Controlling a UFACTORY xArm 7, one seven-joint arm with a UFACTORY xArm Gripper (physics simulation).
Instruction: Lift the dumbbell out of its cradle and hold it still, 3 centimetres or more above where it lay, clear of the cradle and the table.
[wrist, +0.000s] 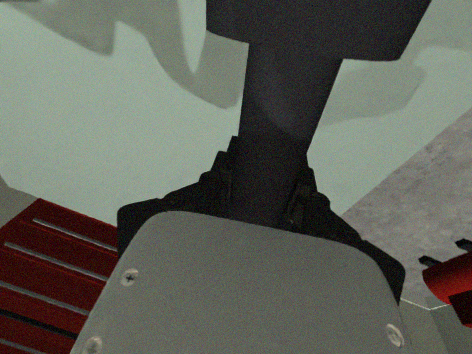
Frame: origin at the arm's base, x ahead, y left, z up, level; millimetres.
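Seen in the pictures: gripper, fingertip midpoint: (264, 158).
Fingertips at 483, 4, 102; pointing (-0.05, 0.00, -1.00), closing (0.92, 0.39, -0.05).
A point is followed by its place in that frame, as x, y, z.
The dumbbell (292, 90) @(459, 64, 149) is dark, almost black. Its thick handle runs from behind the grey gripper housing up to a wide end weight at the top of the wrist view. My gripper (264, 158) @(483, 4, 102) is shut on the handle, with one black finger on each side of it. The dumbbell's other end is hidden behind the housing. The cradle does not show in this view, and the height of the dumbbell over the table cannot be told.
The pale green table top (100, 130) @(240, -261, -83) lies below, with soft grey shadows on it. A dark red slatted object (55, 250) is at the lower left. A bright red rounded object (450, 280) is at the lower right, near a mottled grey surface (425, 185).
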